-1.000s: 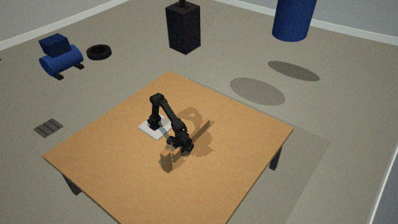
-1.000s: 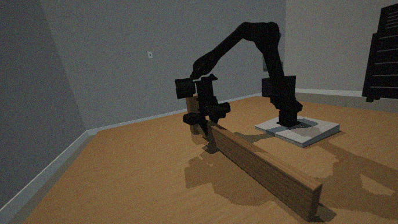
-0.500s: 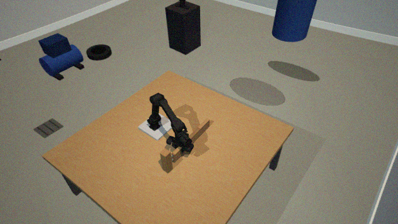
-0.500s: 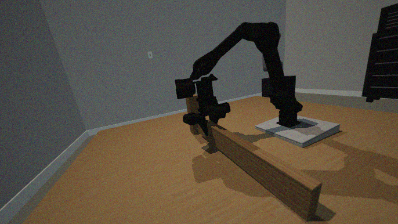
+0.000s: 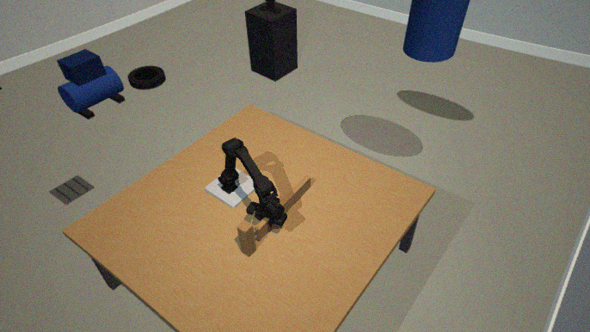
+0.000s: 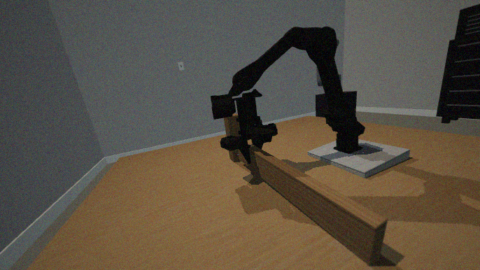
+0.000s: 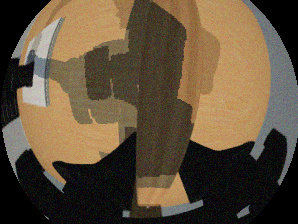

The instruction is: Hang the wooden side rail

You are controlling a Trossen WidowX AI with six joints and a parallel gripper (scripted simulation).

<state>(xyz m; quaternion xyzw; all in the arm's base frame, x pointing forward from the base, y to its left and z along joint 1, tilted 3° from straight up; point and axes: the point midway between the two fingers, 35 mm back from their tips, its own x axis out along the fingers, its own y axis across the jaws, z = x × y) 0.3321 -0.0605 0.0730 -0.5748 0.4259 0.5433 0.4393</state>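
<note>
My gripper tip is now 14 cm to the left of the wooden headboard post, 4 cm below it and 1 cm short of it.
</note>
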